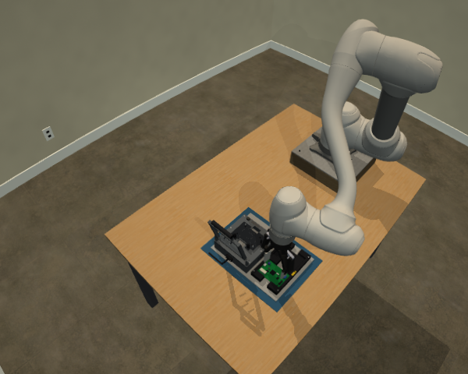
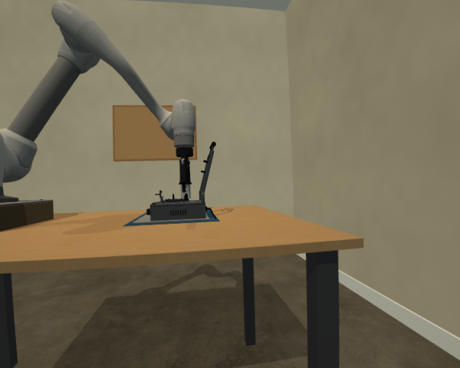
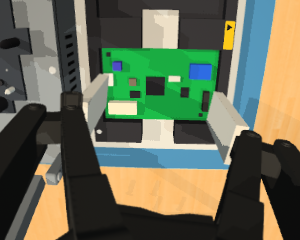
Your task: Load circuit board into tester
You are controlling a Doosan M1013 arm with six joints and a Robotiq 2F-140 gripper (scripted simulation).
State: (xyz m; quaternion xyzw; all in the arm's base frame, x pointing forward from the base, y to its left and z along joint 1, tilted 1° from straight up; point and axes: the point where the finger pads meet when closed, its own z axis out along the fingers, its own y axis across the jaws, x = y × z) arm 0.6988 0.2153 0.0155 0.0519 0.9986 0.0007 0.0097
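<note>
Right now my hand is 6 cm above the green circuit board. From my hand the other things lie so: tester 13 cm to the right, 3 cm above; latch hook 10 cm behind, 12 cm to the right; tester lid 9 cm ahead, 17 cm to the right, 10 cm above.
</note>
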